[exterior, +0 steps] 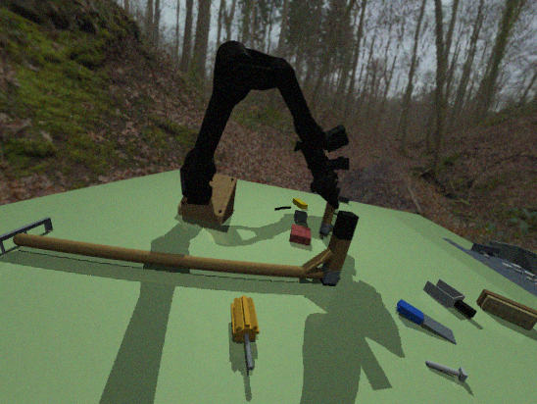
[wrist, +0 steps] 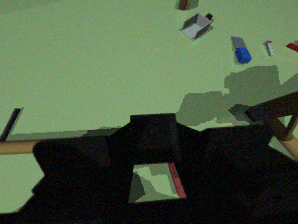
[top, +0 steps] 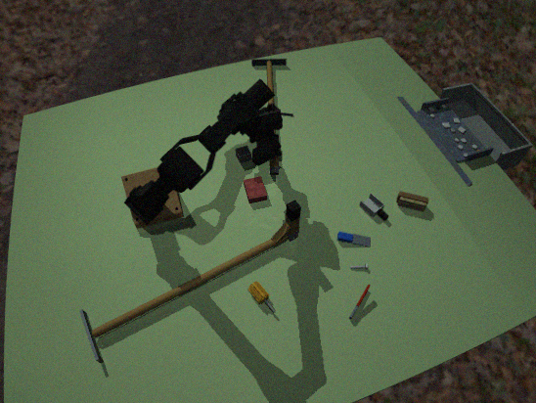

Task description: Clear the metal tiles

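The long wooden scraper is 270 mm to the left of my gripper tip, 90 mm ahead of it and 30 mm below it. Round my gripper tip: black hex key 260 mm to the left, 100 mm ahead, 90 mm below; then red block 100 mm behind, 80 mm below, 40 mm to the right; then small grey box 100 mm to the left, 90 mm below, 80 mm behind.
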